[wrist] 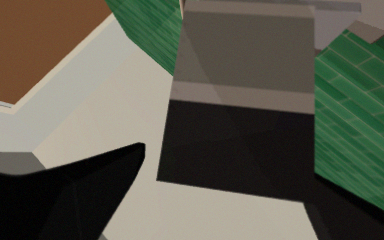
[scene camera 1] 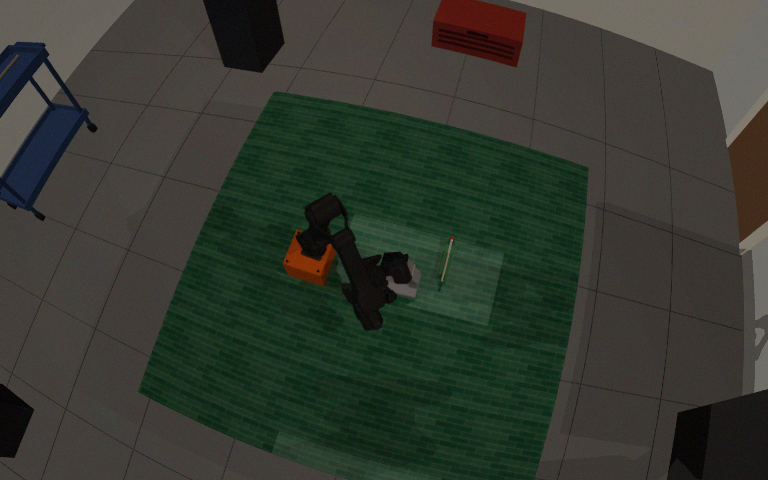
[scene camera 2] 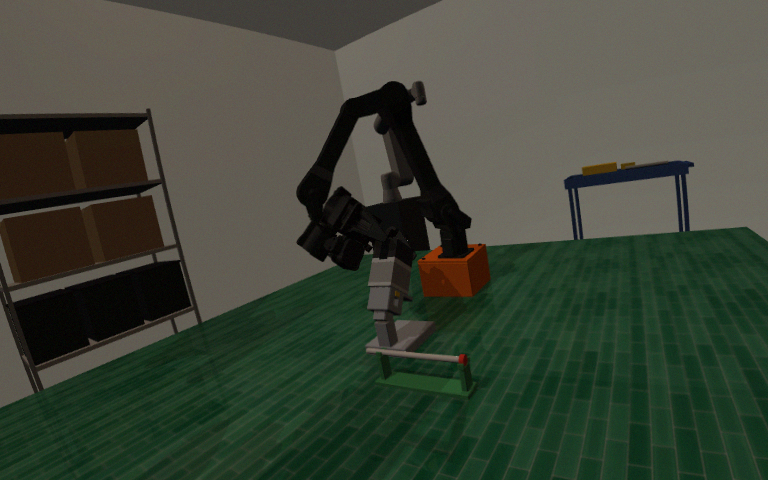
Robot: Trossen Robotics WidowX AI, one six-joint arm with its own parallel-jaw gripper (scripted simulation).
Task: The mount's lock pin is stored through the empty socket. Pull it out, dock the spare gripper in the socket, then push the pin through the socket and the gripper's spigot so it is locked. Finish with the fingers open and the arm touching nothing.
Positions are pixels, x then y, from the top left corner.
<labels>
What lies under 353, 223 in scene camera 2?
My gripper.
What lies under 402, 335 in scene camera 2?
A socket mount.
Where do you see a spare gripper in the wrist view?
At 241, 116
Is my gripper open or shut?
Open.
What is my gripper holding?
Nothing.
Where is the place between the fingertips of my gripper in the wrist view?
219, 162
</labels>
